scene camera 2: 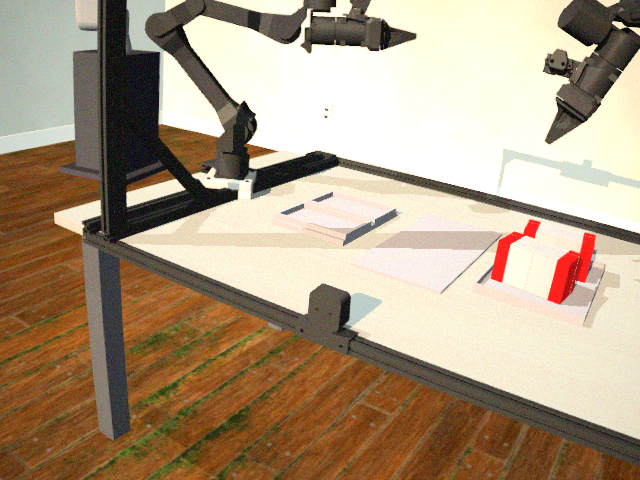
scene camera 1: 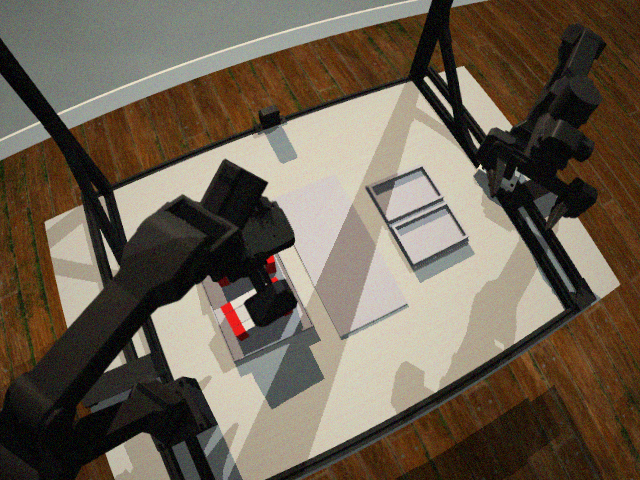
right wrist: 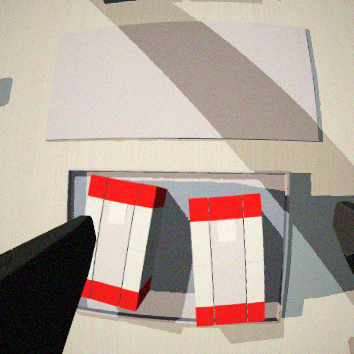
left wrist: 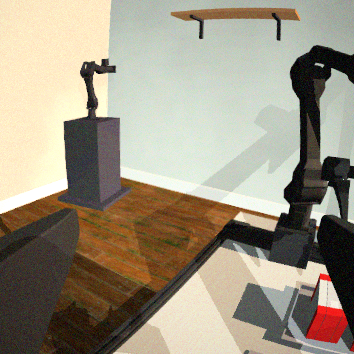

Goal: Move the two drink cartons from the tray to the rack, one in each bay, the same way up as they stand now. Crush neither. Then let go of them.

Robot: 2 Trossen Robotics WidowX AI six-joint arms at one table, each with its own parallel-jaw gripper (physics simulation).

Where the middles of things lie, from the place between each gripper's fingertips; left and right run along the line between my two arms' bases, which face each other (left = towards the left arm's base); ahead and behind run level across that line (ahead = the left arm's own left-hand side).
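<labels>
Pale mat (scene camera 1: 355, 285): 36 cm below my left hand, 20 cm behind it and 13 cm to the right of it. Grey tray (scene camera 1: 299, 320): 35 cm below my left hand, 33 cm to the right of it and 24 cm behind it.
Relative to my right hand, the grey tray is 4 cm to the right, 5 cm behind and 22 cm below; the pale mat is 16 cm to the left, 1 cm behind and 23 cm below.
</labels>
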